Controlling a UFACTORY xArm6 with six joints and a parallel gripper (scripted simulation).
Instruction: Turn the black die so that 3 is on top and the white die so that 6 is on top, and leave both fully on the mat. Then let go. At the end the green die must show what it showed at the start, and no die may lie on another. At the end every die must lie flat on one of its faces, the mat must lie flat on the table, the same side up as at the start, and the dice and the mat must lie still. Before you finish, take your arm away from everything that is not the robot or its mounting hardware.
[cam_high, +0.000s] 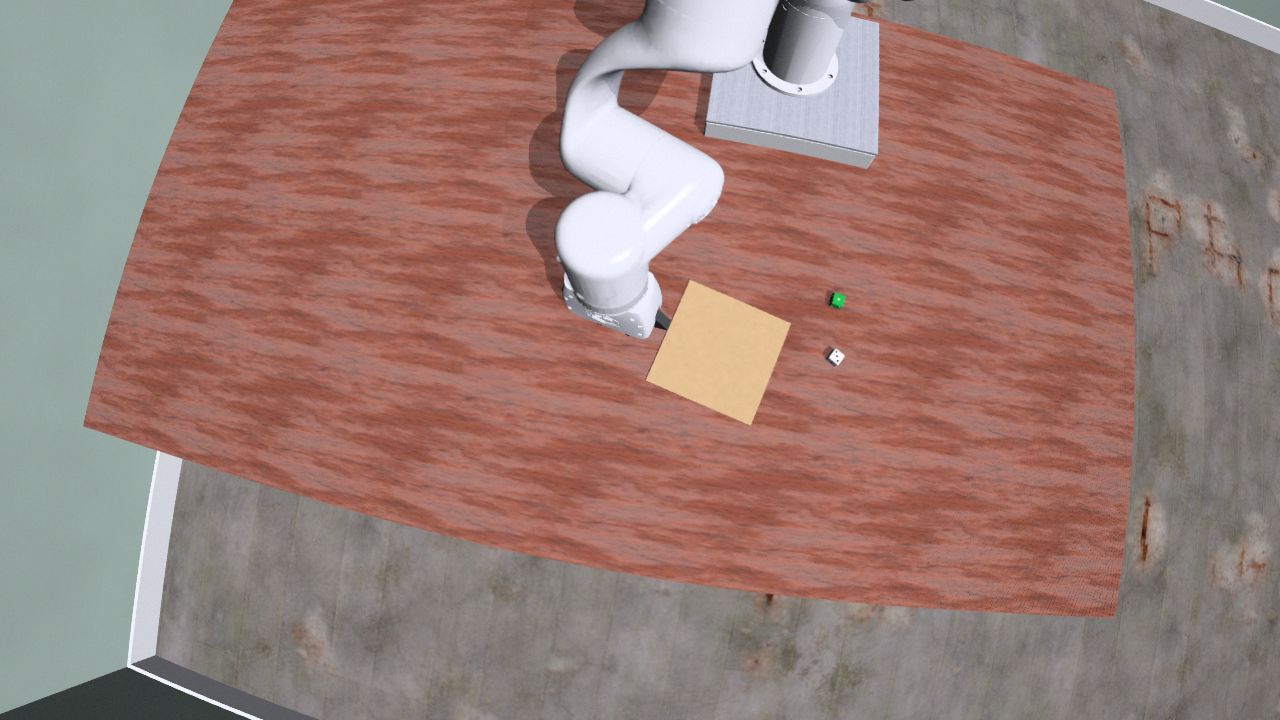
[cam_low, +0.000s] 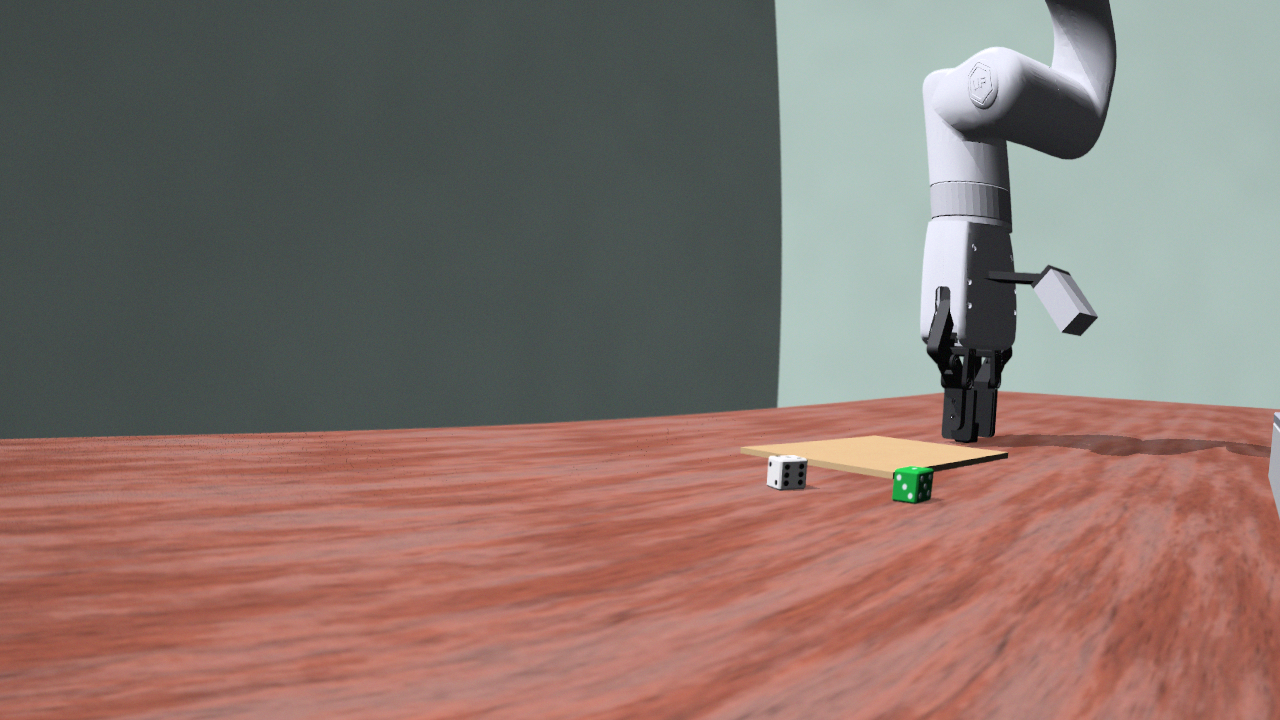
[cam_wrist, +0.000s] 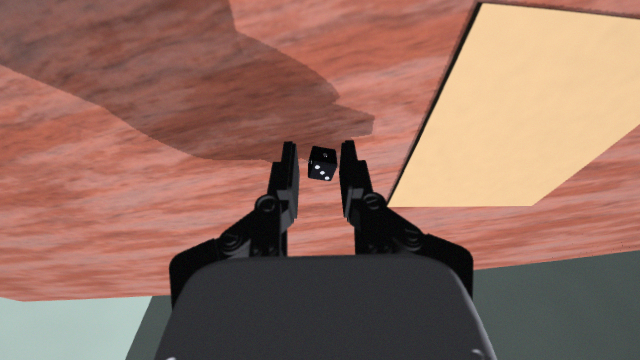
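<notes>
Right now my hand is 2 cm above the black die. Also, from my hand: green die (3 cm behind, 28 cm to the left, 2 cm below); then white die (4 cm ahead, 28 cm to the left, 2 cm below); then tan mat (4 cm ahead, 13 cm to the left, 2 cm below).
</notes>
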